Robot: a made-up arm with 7 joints. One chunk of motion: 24 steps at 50 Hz.
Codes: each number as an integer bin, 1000 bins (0 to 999) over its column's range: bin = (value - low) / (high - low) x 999, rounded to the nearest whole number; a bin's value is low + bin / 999 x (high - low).
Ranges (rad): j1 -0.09..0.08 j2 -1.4..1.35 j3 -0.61..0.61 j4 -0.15..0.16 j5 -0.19..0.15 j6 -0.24..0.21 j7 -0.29..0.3
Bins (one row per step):
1: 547 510 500 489 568 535 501
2: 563 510 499 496 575 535 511
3: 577 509 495 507 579 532 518
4: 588 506 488 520 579 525 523
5: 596 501 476 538 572 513 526
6: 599 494 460 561 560 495 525
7: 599 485 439 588 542 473 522
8: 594 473 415 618 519 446 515
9: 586 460 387 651 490 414 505
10: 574 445 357 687 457 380 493
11: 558 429 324 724 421 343 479
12: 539 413 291 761 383 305 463
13: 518 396 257 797 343 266 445
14: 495 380 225 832 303 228 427
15: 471 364 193 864 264 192 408
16: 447 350 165 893 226 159 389
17: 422 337 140 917 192 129 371
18: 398 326 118 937 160 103 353
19: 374 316 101 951 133 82 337
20: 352 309 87 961 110 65 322
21: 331 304 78 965 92 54 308
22: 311 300 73 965 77 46 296
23: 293 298 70 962 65 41 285
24: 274 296 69 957 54 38 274
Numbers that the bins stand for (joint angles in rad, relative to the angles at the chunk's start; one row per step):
1: 0.0031 0.0039 0.0006 0.0017 0.0033 0.0010 0.0059
2: 0.0058 0.0039 -0.0006 0.0039 0.0057 0.0010 0.0118
3: 0.0082 0.0012 -0.0055 0.0073 0.0071 -0.0004 0.0159
4: 0.0101 -0.0071 -0.0140 0.0114 0.0071 -0.0035 0.0189
5: 0.0114 -0.0209 -0.0287 0.0169 0.0047 -0.0089 0.0207
6: 0.0119 -0.0401 -0.0482 0.0241 0.0006 -0.0170 0.0201
7: 0.0119 -0.0649 -0.0739 0.0325 -0.0055 -0.0269 0.0183
8: 0.0111 -0.0979 -0.1032 0.0418 -0.0134 -0.0391 0.0142
9: 0.0097 -0.1337 -0.1374 0.0520 -0.0232 -0.0535 0.0082
10: 0.0077 -0.1750 -0.1740 0.0632 -0.0345 -0.0688 0.0012
11: 0.0050 -0.2191 -0.2143 0.0747 -0.0467 -0.0855 -0.0071
12: 0.0017 -0.2631 -0.2546 0.0861 -0.0596 -0.1026 -0.0166
13: -0.0019 -0.3099 -0.2961 0.0973 -0.0733 -0.1202 -0.0272
14: -0.0058 -0.3540 -0.3352 0.1082 -0.0869 -0.1373 -0.0378
15: -0.0098 -0.3980 -0.3743 0.1181 -0.1002 -0.1535 -0.0490
16: -0.0139 -0.4365 -0.4085 0.1271 -0.1131 -0.1684 -0.0603
17: -0.0182 -0.4723 -0.4390 0.1346 -0.1247 -0.1819 -0.0709
18: -0.0223 -0.5026 -0.4659 0.1408 -0.1355 -0.1936 -0.0815
19: -0.0264 -0.5301 -0.4867 0.1451 -0.1447 -0.2031 -0.0910
20: -0.0301 -0.5494 -0.5038 0.1482 -0.1526 -0.2107 -0.0998
21: -0.0337 -0.5632 -0.5147 0.1494 -0.1587 -0.2157 -0.1081
22: -0.0371 -0.5742 -0.5209 0.1494 -0.1638 -0.2193 -0.1152
23: -0.0401 -0.5797 -0.5245 0.1485 -0.1679 -0.2215 -0.1217
24: -0.0434 -0.5852 -0.5257 0.1470 -0.1716 -0.2229 -0.1282

